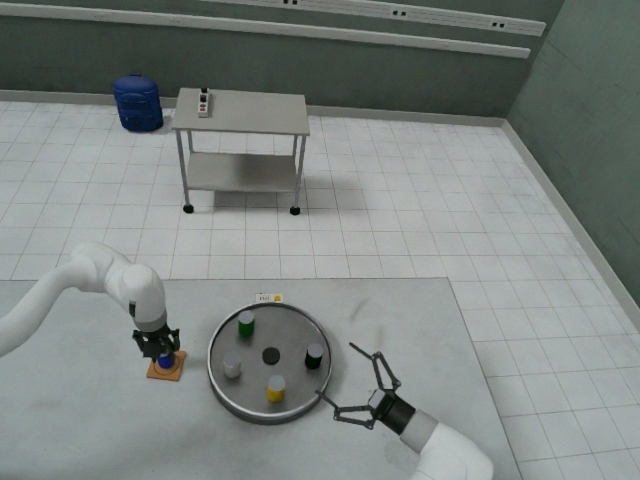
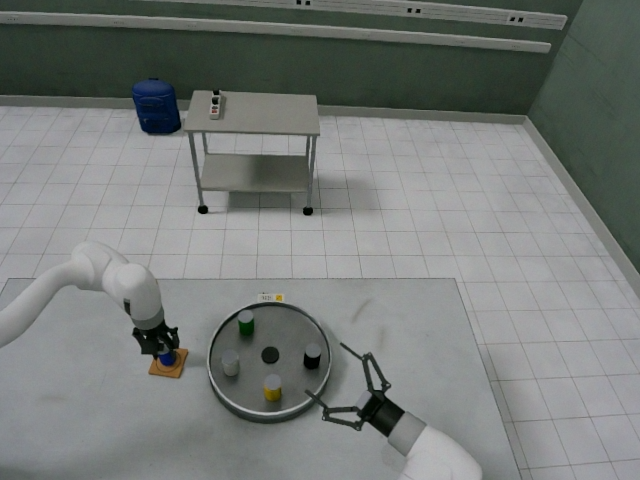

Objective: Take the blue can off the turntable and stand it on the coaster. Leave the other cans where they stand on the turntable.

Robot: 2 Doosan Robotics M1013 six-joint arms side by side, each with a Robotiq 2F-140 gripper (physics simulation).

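Frame: origin at the left arm's base, x ahead, y left, z up, level; centimetres.
Seen in the pictures: left gripper, between the fingertips: (image 1: 164,359) (image 2: 165,356); right gripper, between the fingertips: (image 1: 333,367) (image 2: 324,367).
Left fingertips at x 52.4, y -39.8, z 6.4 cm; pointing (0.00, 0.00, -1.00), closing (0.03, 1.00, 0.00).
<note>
Offsets run from my left fingertips to a thing's top centre. "*": to the spot under its first point.
The blue can {dx +1.0, dy +0.0, dz +4.7 cm} (image 1: 165,361) (image 2: 167,358) is upright over the middle of the square orange-brown coaster {dx +0.9, dy +0.2, dz -5.2 cm} (image 1: 174,375) (image 2: 175,371); whether its base touches the coaster cannot be told. My left gripper (image 1: 164,353) (image 2: 165,351) points down and is shut on the blue can, hiding its upper part. The grey turntable {* dx +8.8, dy -38.0, dz -1.1 cm} (image 1: 279,330) (image 2: 279,330) carries a green can {dx +9.6, dy -26.4, dz +7.7 cm} (image 1: 246,325) (image 2: 246,324), a grey-white can {dx -5.0, dy -21.6, dz +7.7 cm} (image 1: 232,366) (image 2: 230,363), a yellow can {dx -14.1, dy -35.0, dz +7.7 cm} (image 1: 276,390) (image 2: 272,389) and a black can {dx -4.2, dy -48.2, dz +7.7 cm} (image 1: 313,357) (image 2: 311,357), all upright. My right gripper (image 1: 334,368) (image 2: 324,367) is open and empty, its fingertips by the turntable's right edge.
A black hub {dx -0.8, dy -34.5, dz -0.3 cm} (image 1: 270,355) (image 2: 270,354) is at the turntable's centre. A small white and yellow label {* dx +22.2, dy -34.9, dz -0.6 cm} (image 1: 268,298) (image 2: 270,297) lies behind the turntable. Farther back stand a grey trolley (image 1: 258,111) (image 2: 268,111) with a power strip and a blue backpack (image 1: 138,103) (image 2: 156,105).
</note>
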